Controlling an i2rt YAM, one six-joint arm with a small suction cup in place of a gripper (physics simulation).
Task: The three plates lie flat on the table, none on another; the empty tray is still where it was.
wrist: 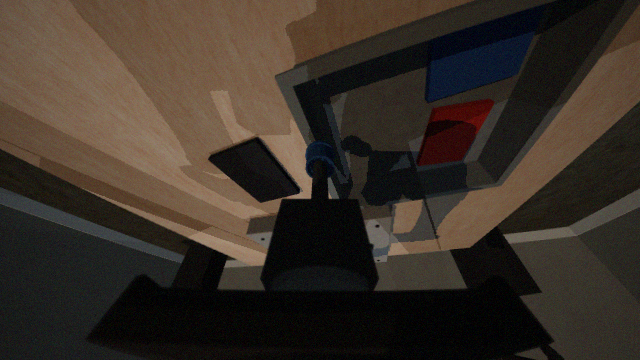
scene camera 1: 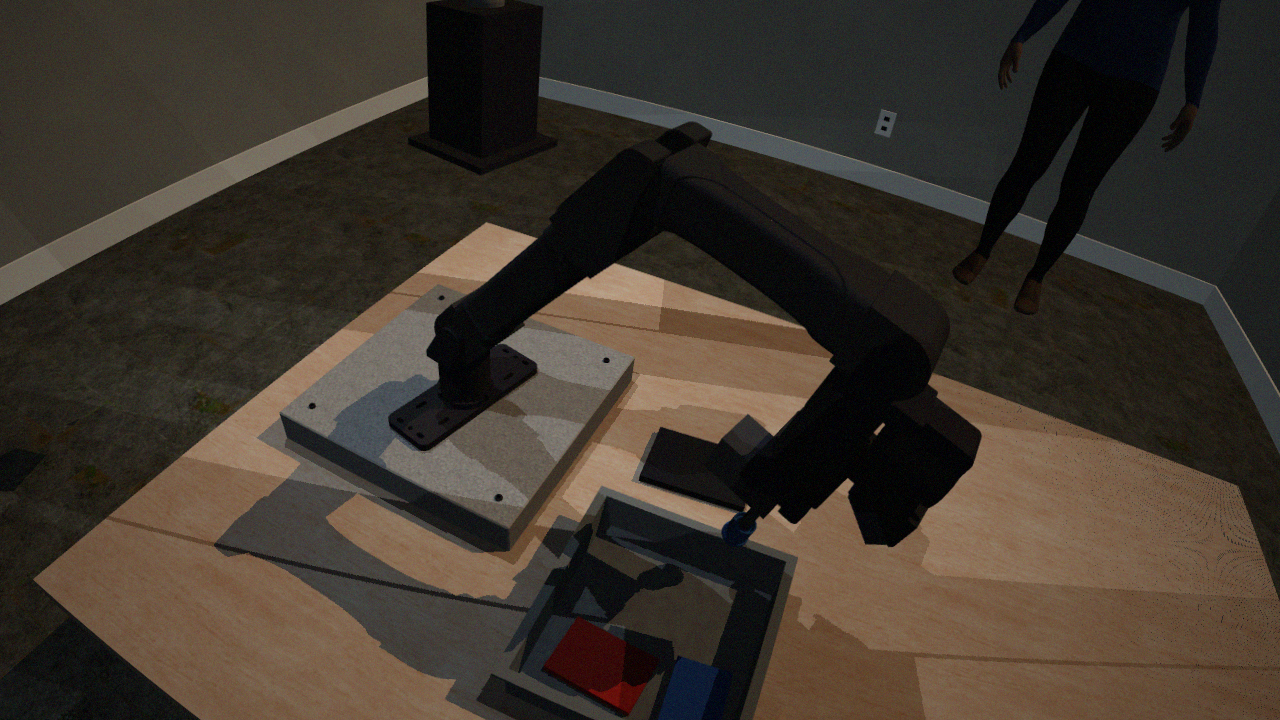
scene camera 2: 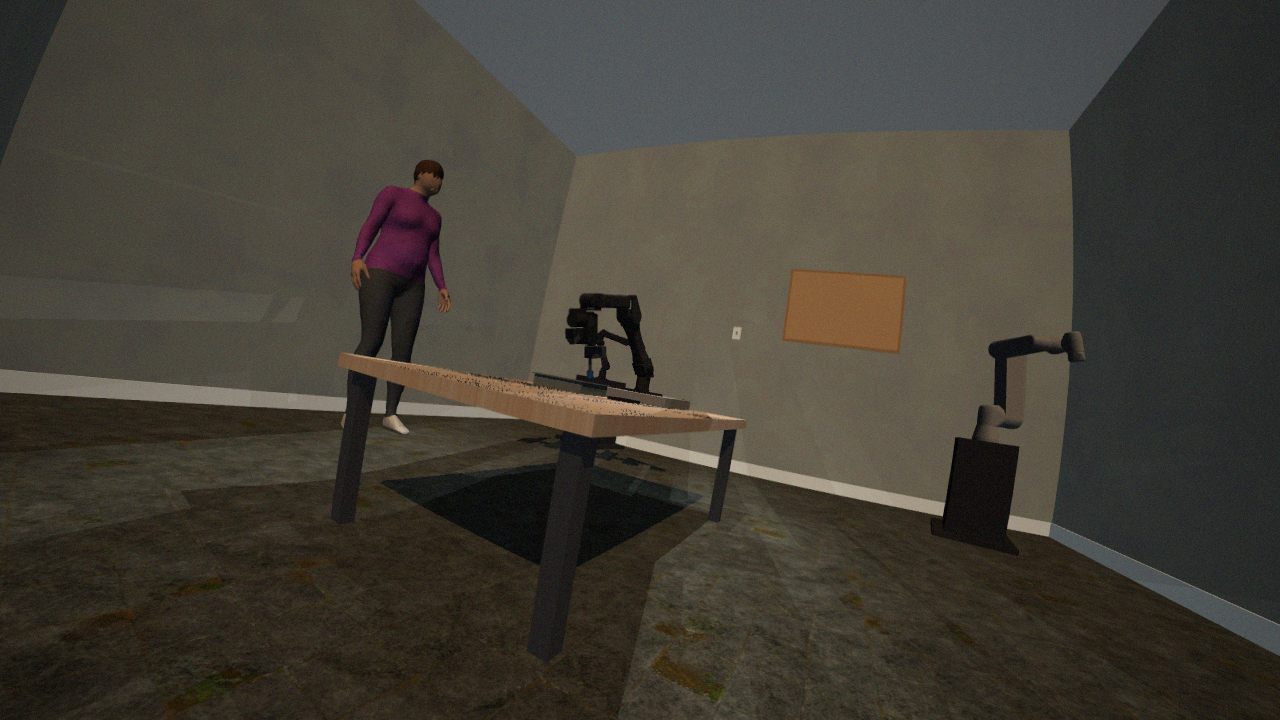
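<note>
A black plate lies flat on the table between the grey base slab and the tray, partly hidden by the arm in scene camera 1. A grey walled tray stands beside it. Inside the tray lie a red plate and a blue plate, side by side and apart; the blue one is cut off by the edge of scene camera 1. My suction cup is blue, carries nothing and hangs above the tray's wall nearest the black plate.
The arm stands on a thick grey slab on the wooden table. The tray's raised walls surround the red and blue plates. A person in purple stands beyond the table, and a second arm stands on a dark pedestal.
</note>
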